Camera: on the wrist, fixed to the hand. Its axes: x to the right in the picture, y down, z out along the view.
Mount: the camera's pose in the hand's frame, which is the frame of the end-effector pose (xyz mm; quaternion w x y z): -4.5 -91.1 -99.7 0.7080 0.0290 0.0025 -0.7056
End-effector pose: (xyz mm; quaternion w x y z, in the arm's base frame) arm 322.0 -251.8 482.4 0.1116 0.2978 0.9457 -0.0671
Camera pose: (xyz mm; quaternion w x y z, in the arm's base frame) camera 255.9 -309.1 585.4 0.0207 -0.4530 0.8780 -0.1529
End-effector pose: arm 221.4 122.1 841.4 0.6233 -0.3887 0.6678 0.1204
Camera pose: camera 208.3 -1.5 894.4 0.5358 -0.7286 0.2036 -0.3749
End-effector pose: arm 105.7 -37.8 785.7 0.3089 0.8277 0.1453 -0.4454
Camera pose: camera 120.8 96.1 795.7 0.1199 -0.4936 -0.6748 0.5355
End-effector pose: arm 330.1 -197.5 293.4 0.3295 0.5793 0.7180 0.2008
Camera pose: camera 196.5 -215.1 303.4 0.3564 -0.0874 0.9238 -0.1097
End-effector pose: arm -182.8 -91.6 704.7 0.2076 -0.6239 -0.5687 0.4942
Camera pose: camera -143.1 -41.2 823.6 0.5152 -0.0357 -0.8280 0.2183
